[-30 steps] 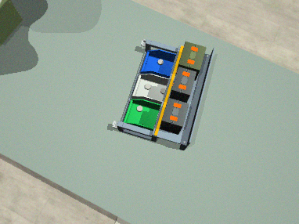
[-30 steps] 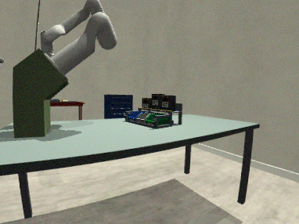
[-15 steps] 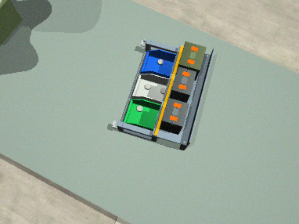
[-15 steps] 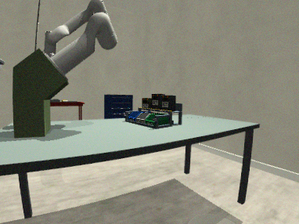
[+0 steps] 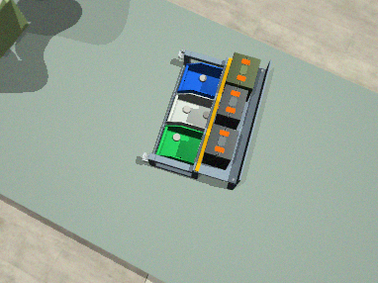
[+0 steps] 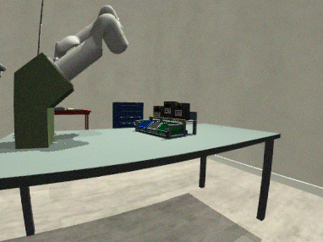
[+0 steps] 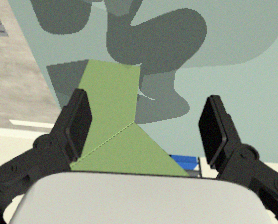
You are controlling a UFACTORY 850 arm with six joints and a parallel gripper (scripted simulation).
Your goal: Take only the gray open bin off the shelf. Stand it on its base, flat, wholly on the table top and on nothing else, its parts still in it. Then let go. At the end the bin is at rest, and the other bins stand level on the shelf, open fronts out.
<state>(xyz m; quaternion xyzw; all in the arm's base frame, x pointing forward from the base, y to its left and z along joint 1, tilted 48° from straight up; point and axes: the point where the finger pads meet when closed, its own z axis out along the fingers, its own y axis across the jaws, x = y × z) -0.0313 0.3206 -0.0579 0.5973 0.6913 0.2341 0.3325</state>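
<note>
Now: hand 71 cm short of the gray open bin, 28 cm above it and 12 cm to the left of it. From my hand the other things lie so: yellow rail: 76 cm ahead, 21 cm below, 10 cm to the right; then blue bin: 67 cm ahead, 28 cm below, 1 cm to the right; then green bin: 75 cm ahead, 28 cm below, 22 cm to the right.
</note>
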